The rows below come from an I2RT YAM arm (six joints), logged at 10 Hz.
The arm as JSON. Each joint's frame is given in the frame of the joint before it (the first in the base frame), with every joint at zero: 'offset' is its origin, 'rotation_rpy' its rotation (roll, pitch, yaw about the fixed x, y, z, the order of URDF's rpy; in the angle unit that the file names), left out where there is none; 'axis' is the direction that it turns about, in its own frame. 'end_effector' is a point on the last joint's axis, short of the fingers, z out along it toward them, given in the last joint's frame.
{
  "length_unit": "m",
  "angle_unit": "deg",
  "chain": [
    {
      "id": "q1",
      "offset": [
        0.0,
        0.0,
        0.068
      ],
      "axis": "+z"
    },
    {
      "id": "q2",
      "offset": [
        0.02,
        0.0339,
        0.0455
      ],
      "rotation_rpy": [
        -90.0,
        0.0,
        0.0
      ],
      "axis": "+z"
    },
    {
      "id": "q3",
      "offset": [
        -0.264,
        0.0,
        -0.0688
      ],
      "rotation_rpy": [
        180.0,
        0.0,
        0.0
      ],
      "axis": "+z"
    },
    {
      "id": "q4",
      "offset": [
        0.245,
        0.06,
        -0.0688
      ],
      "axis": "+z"
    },
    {
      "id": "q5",
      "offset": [
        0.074,
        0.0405,
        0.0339
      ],
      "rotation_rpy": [
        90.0,
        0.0,
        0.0
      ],
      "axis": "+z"
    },
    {
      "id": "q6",
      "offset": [
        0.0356,
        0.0,
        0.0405
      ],
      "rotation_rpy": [
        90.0,
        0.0,
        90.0
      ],
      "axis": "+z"
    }
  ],
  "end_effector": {
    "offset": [
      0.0,
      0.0,
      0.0
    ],
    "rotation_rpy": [
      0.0,
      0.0,
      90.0
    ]
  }
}
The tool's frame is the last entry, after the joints.
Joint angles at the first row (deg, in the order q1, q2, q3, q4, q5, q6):
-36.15 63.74 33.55 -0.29 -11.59 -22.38
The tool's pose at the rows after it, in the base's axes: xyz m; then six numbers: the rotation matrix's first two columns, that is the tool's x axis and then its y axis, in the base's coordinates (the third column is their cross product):
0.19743 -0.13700 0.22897 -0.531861 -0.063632 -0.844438 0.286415 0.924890 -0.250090
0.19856 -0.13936 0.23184 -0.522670 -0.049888 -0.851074 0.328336 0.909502 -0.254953
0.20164 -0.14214 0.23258 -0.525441 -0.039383 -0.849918 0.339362 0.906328 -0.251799
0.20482 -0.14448 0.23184 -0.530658 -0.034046 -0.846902 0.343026 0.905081 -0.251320
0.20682 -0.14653 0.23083 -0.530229 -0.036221 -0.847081 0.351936 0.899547 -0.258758
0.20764 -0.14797 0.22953 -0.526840 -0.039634 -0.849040 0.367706 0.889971 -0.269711
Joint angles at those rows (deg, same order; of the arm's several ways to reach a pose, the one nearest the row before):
-36.18 63.38 33.95 0.71 -9.67 -21.75
-36.17 63.60 34.31 1.71 -7.53 -20.59
-36.18 64.71 35.16 1.76 -6.95 -20.15
-36.13 65.89 35.77 1.97 -6.59 -20.04
-36.15 66.70 35.86 3.02 -5.94 -20.11
-36.16 67.14 35.53 4.48 -4.90 -20.13

